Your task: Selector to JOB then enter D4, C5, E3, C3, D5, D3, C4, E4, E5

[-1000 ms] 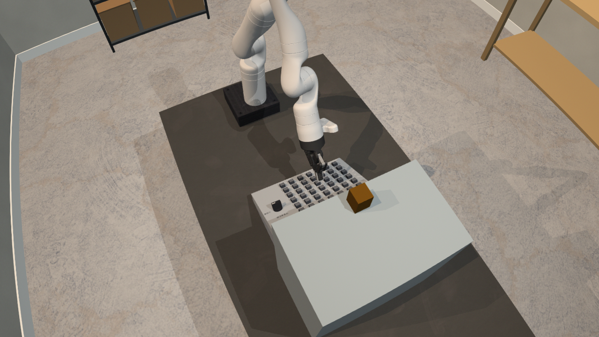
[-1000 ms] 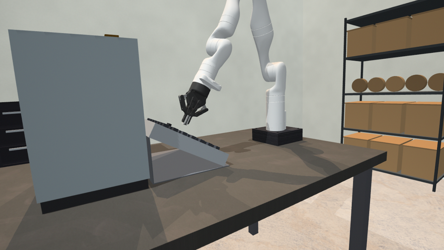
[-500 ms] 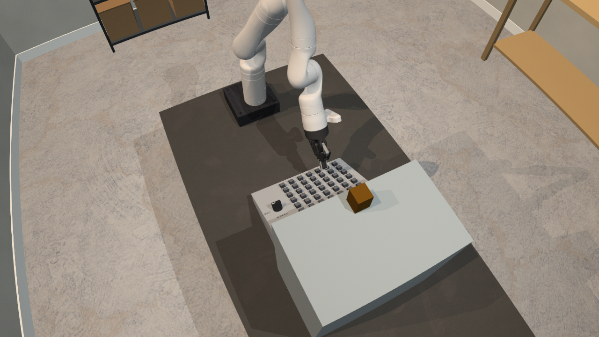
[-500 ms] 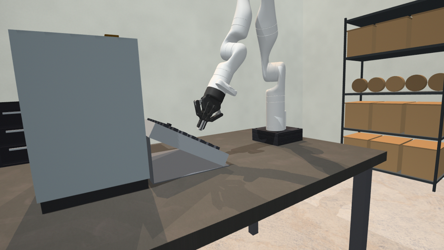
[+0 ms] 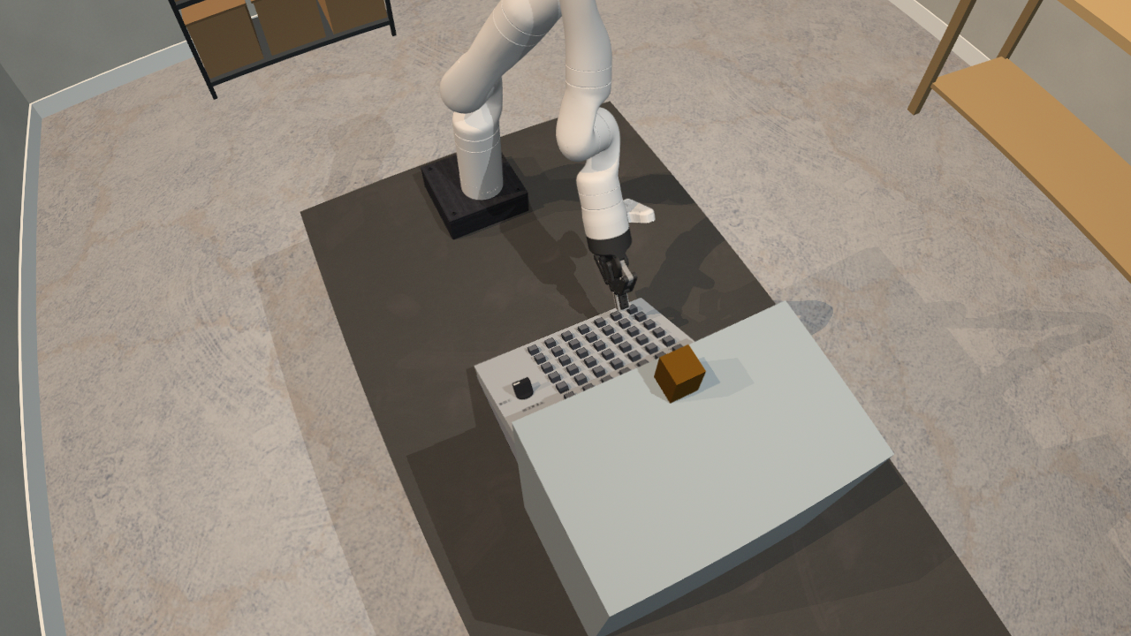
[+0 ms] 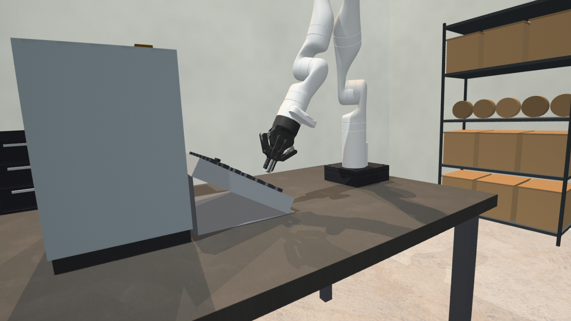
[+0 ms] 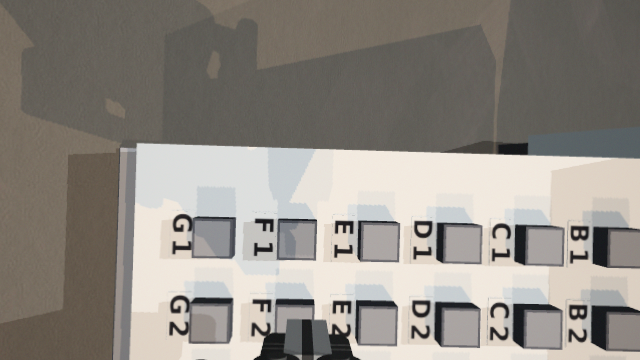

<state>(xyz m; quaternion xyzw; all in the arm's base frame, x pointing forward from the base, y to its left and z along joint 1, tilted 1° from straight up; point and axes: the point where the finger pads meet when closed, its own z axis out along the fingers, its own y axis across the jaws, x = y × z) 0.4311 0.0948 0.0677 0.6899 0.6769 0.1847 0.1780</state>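
Right now the key E2 is 5 cm ahead of my hand and 3 cm below it. From my hand the other things lie so: key E1: 5 cm ahead, 3 cm to the left, 3 cm below; then key D1: 8 cm ahead, 3 cm to the left, 1 cm below; then sloped keypad panel: 12 cm to the right, 10 cm ahead, 5 cm below.
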